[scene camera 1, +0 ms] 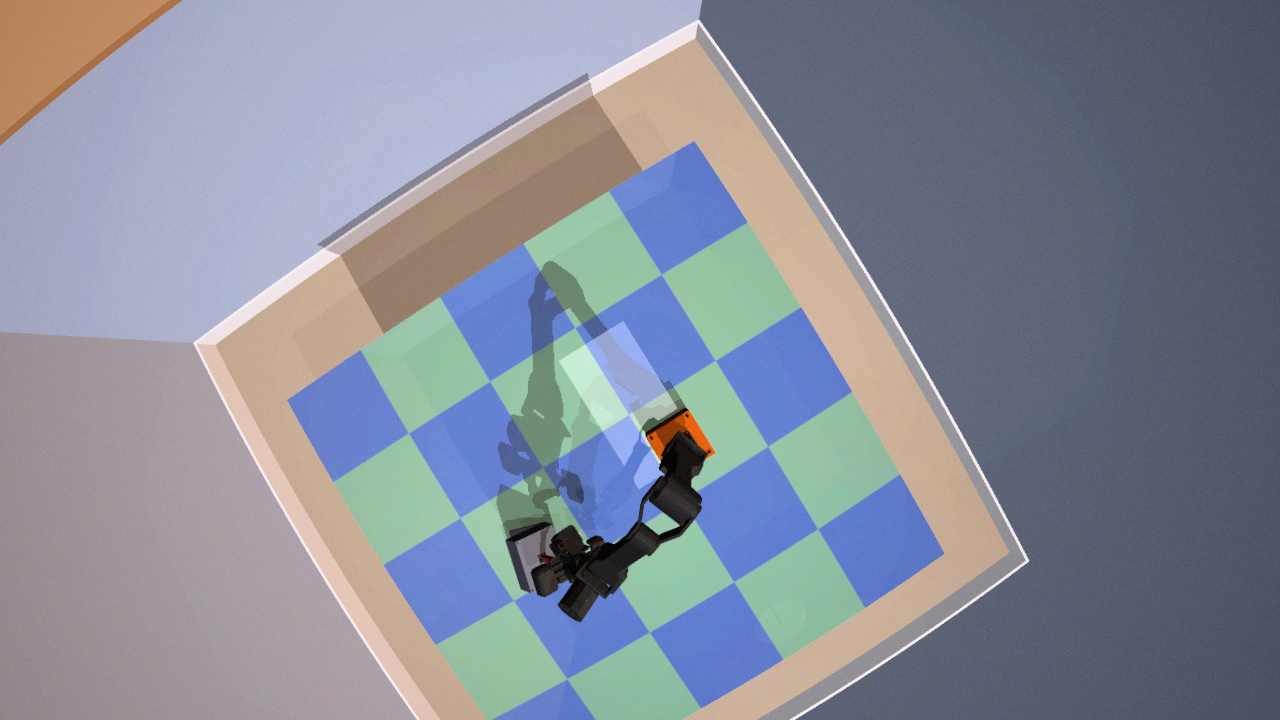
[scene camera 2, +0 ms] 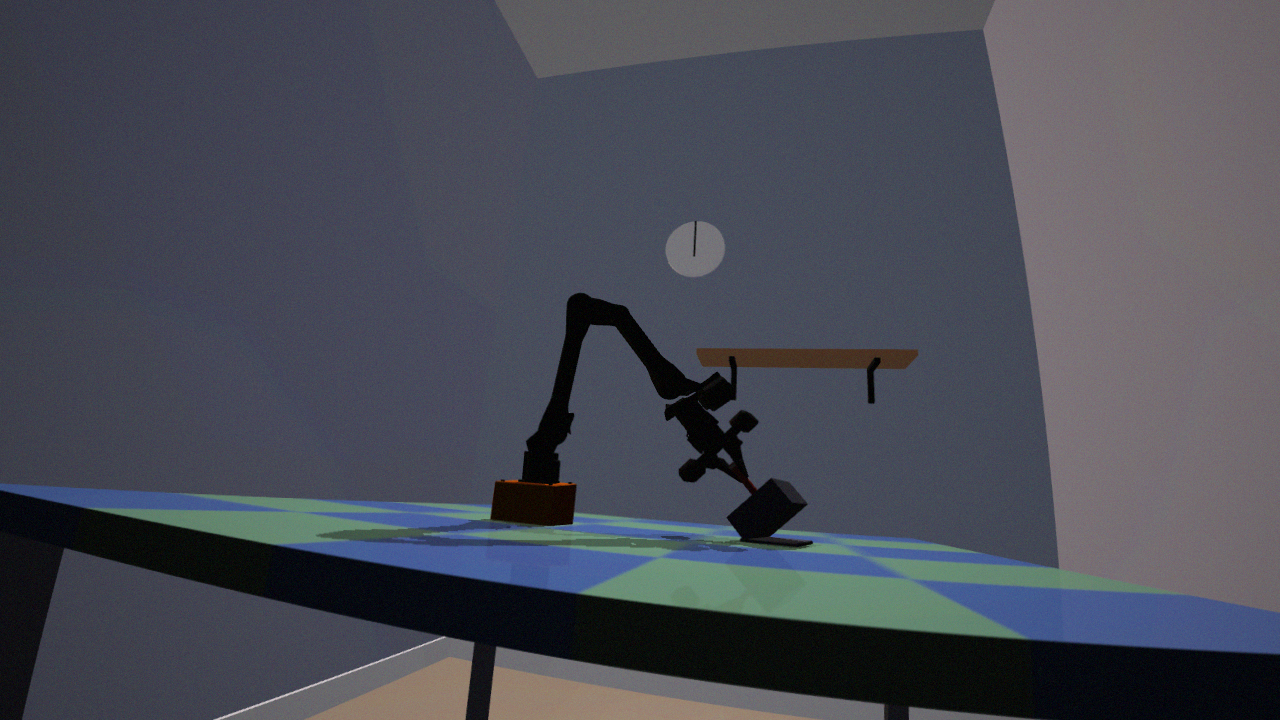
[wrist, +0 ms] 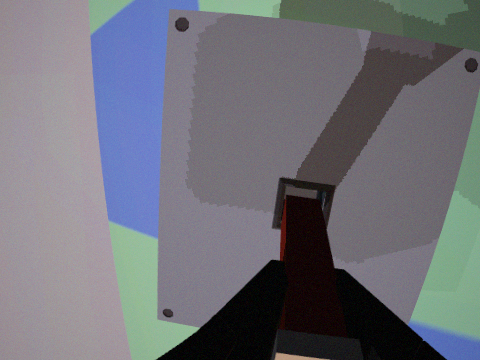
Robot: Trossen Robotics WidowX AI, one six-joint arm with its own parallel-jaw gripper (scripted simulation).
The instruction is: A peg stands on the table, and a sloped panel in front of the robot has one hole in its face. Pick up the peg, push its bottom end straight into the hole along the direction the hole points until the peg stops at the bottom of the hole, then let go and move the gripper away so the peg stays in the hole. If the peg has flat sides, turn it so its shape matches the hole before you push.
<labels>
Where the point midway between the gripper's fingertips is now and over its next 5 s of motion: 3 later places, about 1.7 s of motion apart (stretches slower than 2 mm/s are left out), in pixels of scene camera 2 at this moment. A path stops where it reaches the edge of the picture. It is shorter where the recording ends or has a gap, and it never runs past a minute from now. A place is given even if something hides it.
My gripper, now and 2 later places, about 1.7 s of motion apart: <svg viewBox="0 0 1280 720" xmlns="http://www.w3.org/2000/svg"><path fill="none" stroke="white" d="M744 479L753 490L742 477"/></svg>
</labels>
